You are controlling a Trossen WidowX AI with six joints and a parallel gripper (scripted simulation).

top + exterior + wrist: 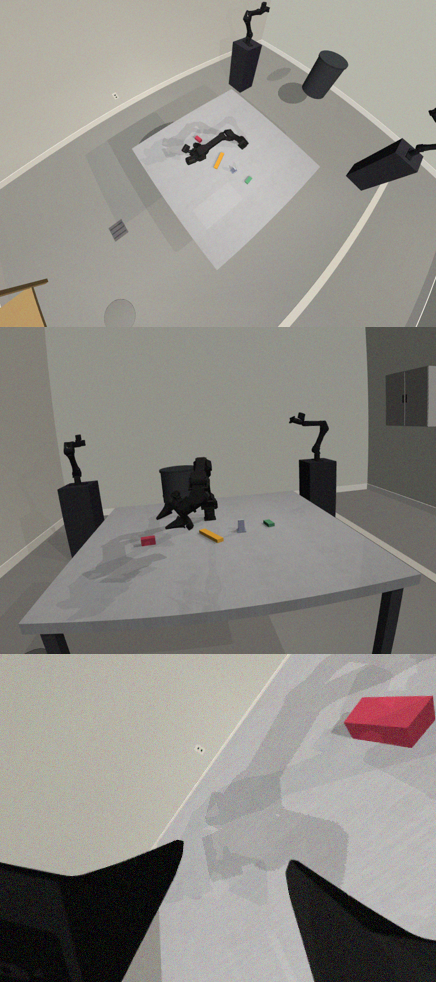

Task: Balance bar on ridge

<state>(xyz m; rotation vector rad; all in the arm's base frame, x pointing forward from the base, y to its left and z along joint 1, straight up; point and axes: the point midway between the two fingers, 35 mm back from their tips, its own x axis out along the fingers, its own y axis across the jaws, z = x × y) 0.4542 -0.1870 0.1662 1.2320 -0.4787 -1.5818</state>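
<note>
Now: the orange bar 200 mm to the left of my gripper tip, 180 mm behind it and 140 mm below it. Also, from my gripper tip: red block: 170 mm behind, 130 mm below, 90 mm to the right; then green block: 500 mm to the left, 260 mm behind, 140 mm below.
</note>
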